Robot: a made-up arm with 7 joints. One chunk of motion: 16 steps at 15 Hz.
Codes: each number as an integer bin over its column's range. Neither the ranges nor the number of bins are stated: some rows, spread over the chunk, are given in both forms.
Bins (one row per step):
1: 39 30 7 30 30 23 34
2: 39 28 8 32 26 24 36
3: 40 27 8 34 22 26 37
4: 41 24 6 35 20 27 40
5: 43 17 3 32 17 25 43
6: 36 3 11 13 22 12 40
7: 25 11 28 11 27 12 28
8: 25 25 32 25 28 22 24
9: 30 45 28 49 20 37 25
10: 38 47 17 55 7 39 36
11: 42 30 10 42 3 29 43
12: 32 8 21 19 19 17 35
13: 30 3 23 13 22 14 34
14: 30 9 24 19 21 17 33
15: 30 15 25 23 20 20 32
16: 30 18 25 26 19 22 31
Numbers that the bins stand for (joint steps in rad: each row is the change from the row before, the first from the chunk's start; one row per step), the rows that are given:
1: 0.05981 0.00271 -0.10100 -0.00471 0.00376 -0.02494 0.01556
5: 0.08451 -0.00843 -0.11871 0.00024 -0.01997 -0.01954 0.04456
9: 0.00424 0.01557 -0.00800 0.04233 -0.01449 0.01284 -0.01344
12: 0.01659 -0.01614 -0.03900 -0.03195 -0.01632 -0.04113 0.01878
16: 0.00424 -0.00757 -0.02129 -0.01462 -0.01632 -0.02763 0.00589
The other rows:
2: 0.05981 0.00100 -0.09657 0.00024 -0.00354 -0.02224 0.02200
3: 0.06598 0.00014 -0.09657 0.00519 -0.01084 -0.01684 0.02522
4: 0.07216 -0.00243 -0.10543 0.00767 -0.01449 -0.01414 0.03489
6: 0.04129 -0.02043 -0.08329 -0.04681 -0.01084 -0.05462 0.03489
7: -0.02663 -0.01357 -0.00800 -0.05176 -0.00171 -0.05462 -0.00378
8: -0.02663 -0.00157 0.00971 -0.01710 0.00011 -0.02763 -0.01667
10: 0.05363 0.01729 -0.05671 0.05719 -0.03822 0.01824 0.02200
11: 0.07833 0.00271 -0.08771 0.02500 -0.04552 -0.00875 0.04456
13: 0.00424 -0.02043 -0.03014 -0.04681 -0.01084 -0.04922 0.01556
14: 0.00424 -0.01529 -0.02571 -0.03195 -0.01267 -0.04113 0.01233
15: 0.00424 -0.01014 -0.02129 -0.02205 -0.01449 -0.03303 0.00911

